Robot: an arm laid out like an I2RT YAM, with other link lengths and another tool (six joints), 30 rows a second.
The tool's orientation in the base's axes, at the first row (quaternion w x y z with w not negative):
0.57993, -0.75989, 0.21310, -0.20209
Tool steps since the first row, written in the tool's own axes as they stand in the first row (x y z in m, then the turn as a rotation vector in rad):
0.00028, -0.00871, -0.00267, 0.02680, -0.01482, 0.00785
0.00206, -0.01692, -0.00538, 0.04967, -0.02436, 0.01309
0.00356, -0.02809, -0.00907, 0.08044, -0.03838, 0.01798
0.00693, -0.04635, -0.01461, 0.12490, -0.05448, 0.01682
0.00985, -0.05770, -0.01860, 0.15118, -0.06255, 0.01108
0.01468, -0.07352, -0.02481, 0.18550, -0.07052, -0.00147
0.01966, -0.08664, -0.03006, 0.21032, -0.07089, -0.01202
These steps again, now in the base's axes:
-0.00047, -0.00022, 0.00910, 0.02785, -0.00521, 0.01402
0.00024, -0.00143, 0.01782, 0.05054, -0.01156, 0.02333
0.00043, -0.00256, 0.02962, 0.07996, -0.02153, 0.03754
0.00178, -0.00452, 0.04885, 0.11755, -0.04346, 0.05607
0.00300, -0.00664, 0.06098, 0.13684, -0.06079, 0.06686
0.00497, -0.01053, 0.07811, 0.15900, -0.08805, 0.07971
0.00736, -0.01439, 0.09239, 0.17372, -0.11020, 0.08415

